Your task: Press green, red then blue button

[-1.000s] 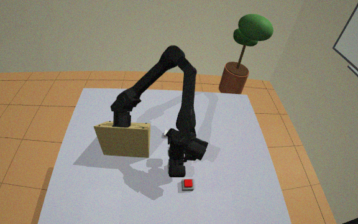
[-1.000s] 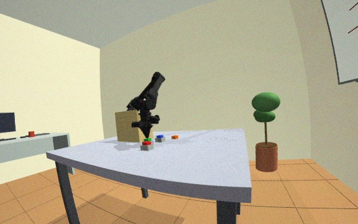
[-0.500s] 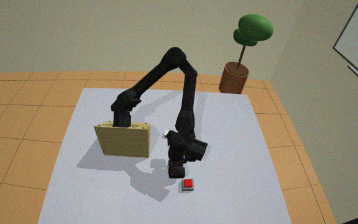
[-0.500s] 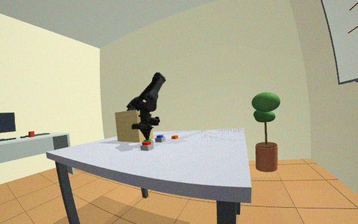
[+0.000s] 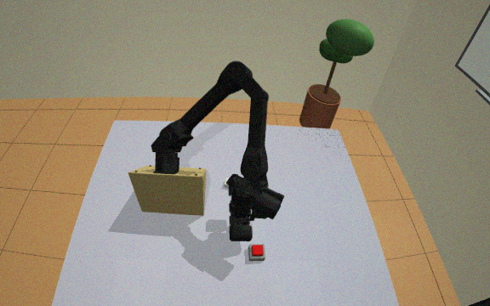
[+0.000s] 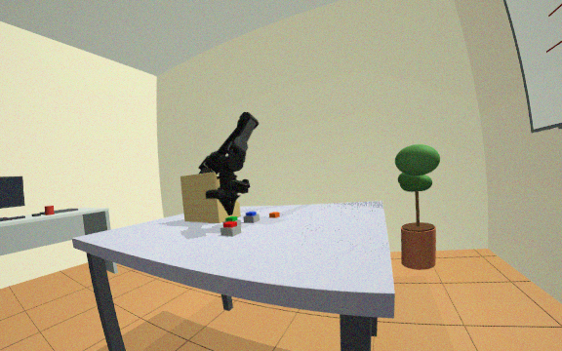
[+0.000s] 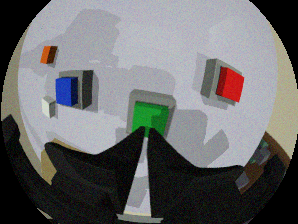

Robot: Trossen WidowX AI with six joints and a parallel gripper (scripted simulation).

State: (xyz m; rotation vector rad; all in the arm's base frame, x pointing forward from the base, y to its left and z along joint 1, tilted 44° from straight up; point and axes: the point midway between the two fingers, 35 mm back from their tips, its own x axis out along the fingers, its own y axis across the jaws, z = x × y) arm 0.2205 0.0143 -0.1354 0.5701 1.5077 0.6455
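Right now my gripper tip is 10 mm above the green button. Also, from my gripper tip: white block 30 mm behind, 190 mm to the left, 40 mm below; blue button 20 mm ahead, 110 mm to the left, 10 mm below; red button 60 mm ahead, 80 mm to the right, 10 mm below.
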